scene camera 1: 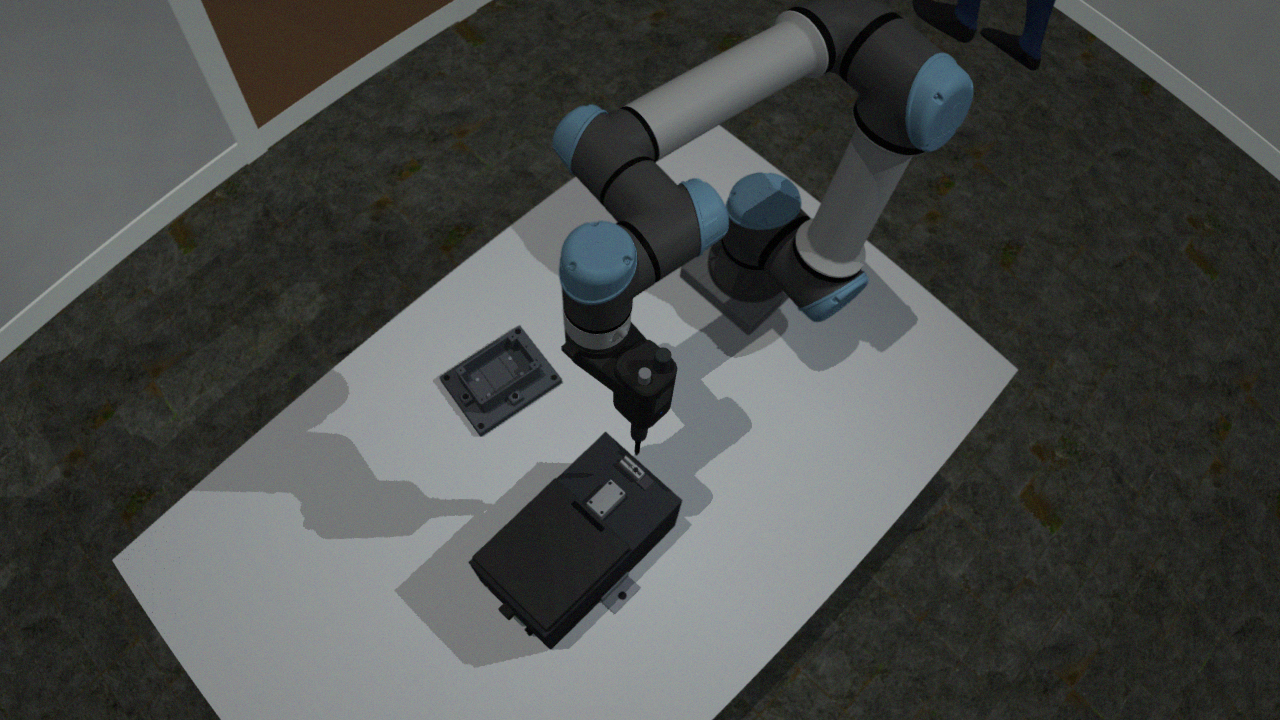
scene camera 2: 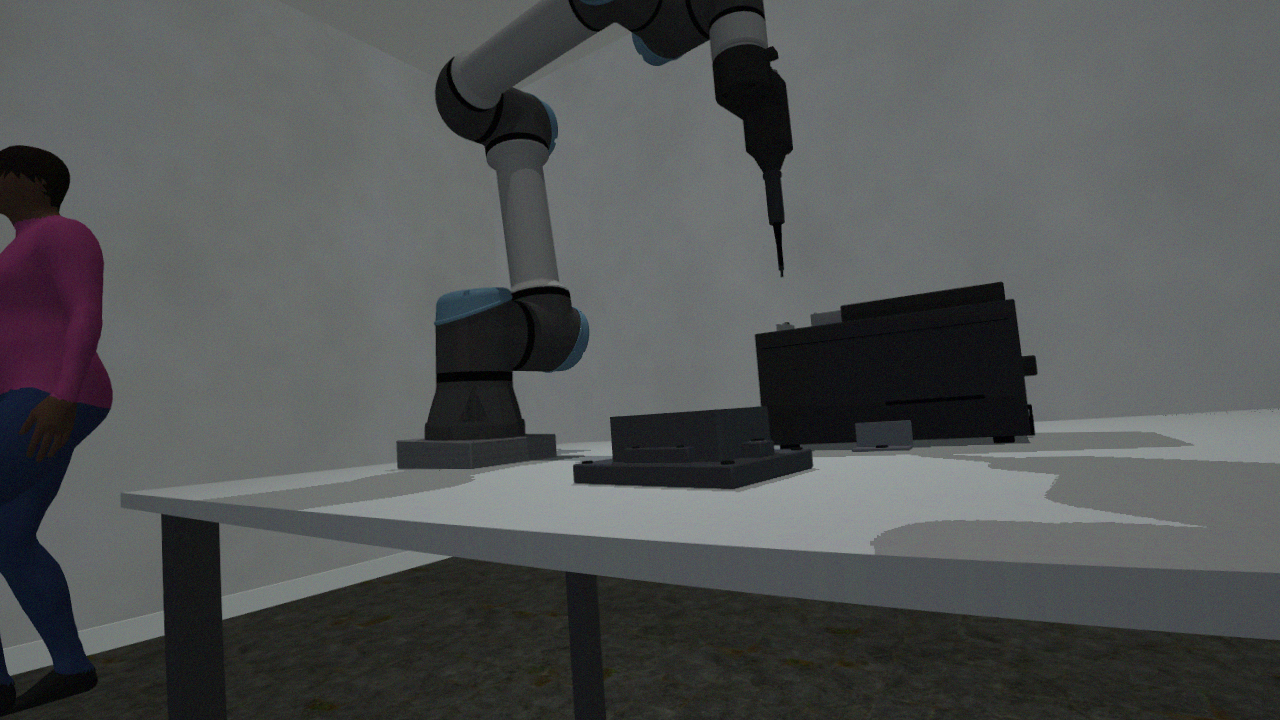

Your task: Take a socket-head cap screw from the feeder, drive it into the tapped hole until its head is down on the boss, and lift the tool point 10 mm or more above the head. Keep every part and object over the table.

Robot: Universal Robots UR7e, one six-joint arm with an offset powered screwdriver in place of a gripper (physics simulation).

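Note:
There's a black screw feeder (scene camera 1: pixel 642 519) that I can see, and I can see a dark base plate (scene camera 1: pixel 497 415) as well.

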